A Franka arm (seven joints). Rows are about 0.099 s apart.
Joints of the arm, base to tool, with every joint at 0 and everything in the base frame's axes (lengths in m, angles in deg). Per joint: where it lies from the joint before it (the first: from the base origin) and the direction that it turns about. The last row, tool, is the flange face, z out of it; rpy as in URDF.
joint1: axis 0 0 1 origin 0.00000 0.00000 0.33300
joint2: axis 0 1 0 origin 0.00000 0.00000 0.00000
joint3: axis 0 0 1 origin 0.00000 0.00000 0.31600
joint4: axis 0 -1 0 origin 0.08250 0.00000 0.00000
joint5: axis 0 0 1 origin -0.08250 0.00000 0.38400
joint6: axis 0 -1 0 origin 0.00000 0.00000 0.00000
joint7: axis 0 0 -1 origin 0.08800 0.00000 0.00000
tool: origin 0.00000 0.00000 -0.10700 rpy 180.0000 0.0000 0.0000
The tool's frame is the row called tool.
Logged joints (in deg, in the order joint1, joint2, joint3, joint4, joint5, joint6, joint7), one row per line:
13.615, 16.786, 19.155, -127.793, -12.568, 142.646, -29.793
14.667, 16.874, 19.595, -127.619, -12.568, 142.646, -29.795
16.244, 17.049, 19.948, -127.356, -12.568, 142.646, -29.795
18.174, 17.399, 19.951, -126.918, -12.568, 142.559, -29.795
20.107, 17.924, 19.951, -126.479, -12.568, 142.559, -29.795
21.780, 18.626, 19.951, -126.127, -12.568, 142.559, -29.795
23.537, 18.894, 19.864, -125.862, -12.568, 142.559, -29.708
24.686, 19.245, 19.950, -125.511, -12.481, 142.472, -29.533
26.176, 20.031, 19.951, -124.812, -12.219, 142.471, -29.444
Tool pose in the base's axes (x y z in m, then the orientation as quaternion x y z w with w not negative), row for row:
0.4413, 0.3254, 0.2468, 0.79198, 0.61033, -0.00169, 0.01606
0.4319, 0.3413, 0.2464, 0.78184, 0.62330, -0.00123, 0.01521
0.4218, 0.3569, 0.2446, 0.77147, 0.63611, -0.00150, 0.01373
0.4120, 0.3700, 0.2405, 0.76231, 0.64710, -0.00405, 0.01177
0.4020, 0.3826, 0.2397, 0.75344, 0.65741, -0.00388, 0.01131
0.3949, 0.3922, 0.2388, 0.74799, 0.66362, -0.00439, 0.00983
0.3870, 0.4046, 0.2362, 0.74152, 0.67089, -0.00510, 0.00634
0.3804, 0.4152, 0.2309, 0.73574, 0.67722, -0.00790, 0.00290
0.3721, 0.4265, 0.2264, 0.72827, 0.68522, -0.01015, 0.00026
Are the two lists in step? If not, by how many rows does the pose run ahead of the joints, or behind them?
The pose runs 2 rows ahead of the joints: the pose in row i belongs to the joints in row i + 2.
